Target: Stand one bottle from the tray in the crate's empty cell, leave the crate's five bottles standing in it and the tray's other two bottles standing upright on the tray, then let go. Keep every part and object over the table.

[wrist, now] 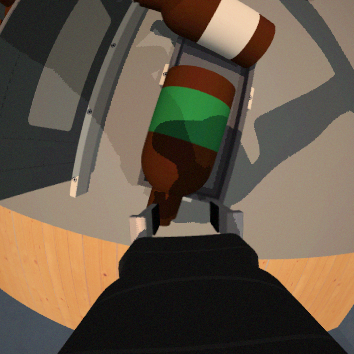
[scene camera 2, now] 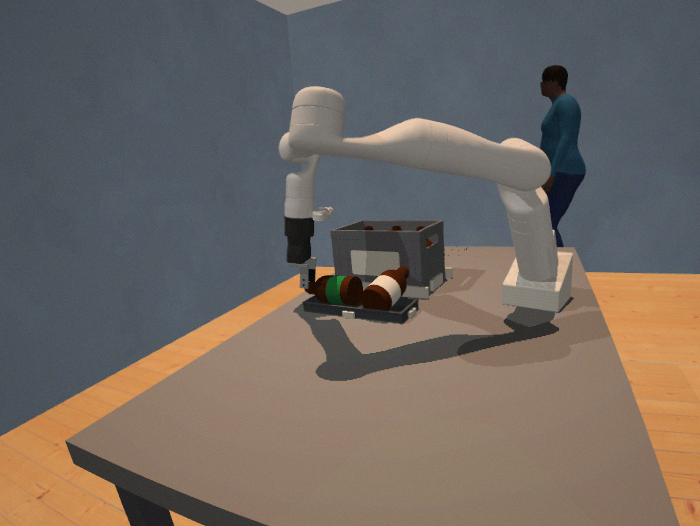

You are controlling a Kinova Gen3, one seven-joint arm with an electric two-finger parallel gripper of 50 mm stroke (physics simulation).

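Frame: origin at the arm's base, x right, y ahead, z up, level; centimetres.
Seen in the pictures: gripper, between the fingertips: [wrist: 184, 213] [scene camera 2: 307, 284]; arm's base, origin of its link: [scene camera 2: 537, 268].
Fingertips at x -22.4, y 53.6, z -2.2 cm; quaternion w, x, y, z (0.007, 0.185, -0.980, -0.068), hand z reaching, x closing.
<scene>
Pixels of each thing's top centre, then the offset from my fingertips to it. "spot": a spot on its surface instead. Level surfaces: height alone.
- brown bottle with a green label, centre of its top: [wrist: 178, 151] [scene camera 2: 328, 274] dx +2.4, dy -5.5, dz +2.5 cm
- dark tray, centre of its top: [wrist: 209, 80] [scene camera 2: 358, 300] dx +1.8, dy -14.6, dz -3.3 cm
- brown bottle with a white label, centre of its top: [scene camera 2: 388, 270] dx +5.3, dy -21.7, dz +4.0 cm
- grey crate, a spot on its surface: [wrist: 30, 165] [scene camera 2: 340, 254] spot: dx +14.7, dy -0.5, dz +4.7 cm
- light ledge, height of its surface: dz -2.9 cm
- table's, height of its surface: dz -5.8 cm
A brown bottle with a green label [scene camera 2: 335, 290] [wrist: 190, 117] lies on its side along the dark tray [scene camera 2: 373, 314] [wrist: 197, 56]. Its neck points to the gripper. A brown bottle with a white label [scene camera 2: 385, 289] [wrist: 230, 27] lies tilted across the tray's other end, neck toward the crate. A third tray bottle does not show. The grey crate [scene camera 2: 345, 248] [wrist: 30, 165] stands beside the tray; a few brown bottle tops show in it, but its cells are hidden. My gripper [scene camera 2: 308, 282] [wrist: 184, 213] is open at the green-labelled bottle's neck, which shows between the fingers, nearer the left finger in the wrist view.
A light ledge [wrist: 90, 111] runs along the crate's foot, between crate and tray. The table's [scene camera 2: 396, 424] far edge passes close beyond the gripper, with wooden floor [wrist: 45, 245] past it. The arm's white base [scene camera 2: 534, 291] stands at the right. A person [scene camera 2: 563, 135] stands behind the table.
</scene>
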